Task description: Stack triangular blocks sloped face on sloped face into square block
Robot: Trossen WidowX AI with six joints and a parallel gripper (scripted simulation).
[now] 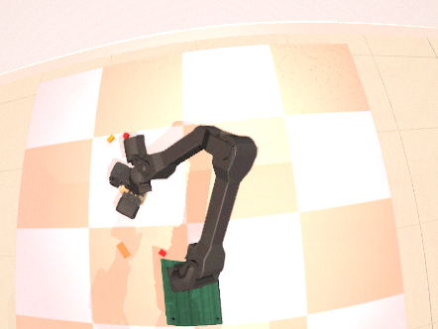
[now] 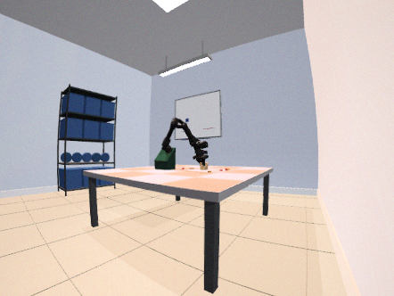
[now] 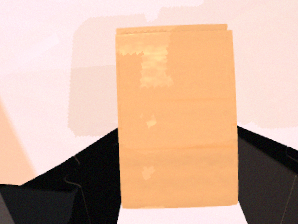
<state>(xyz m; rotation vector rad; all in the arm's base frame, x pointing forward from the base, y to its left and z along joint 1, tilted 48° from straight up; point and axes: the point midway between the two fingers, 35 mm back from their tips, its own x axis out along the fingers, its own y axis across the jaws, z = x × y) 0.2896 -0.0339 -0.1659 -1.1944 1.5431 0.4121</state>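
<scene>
The triangular block is 10 mm to the right of my gripper tip and 10 mm above it.
</scene>
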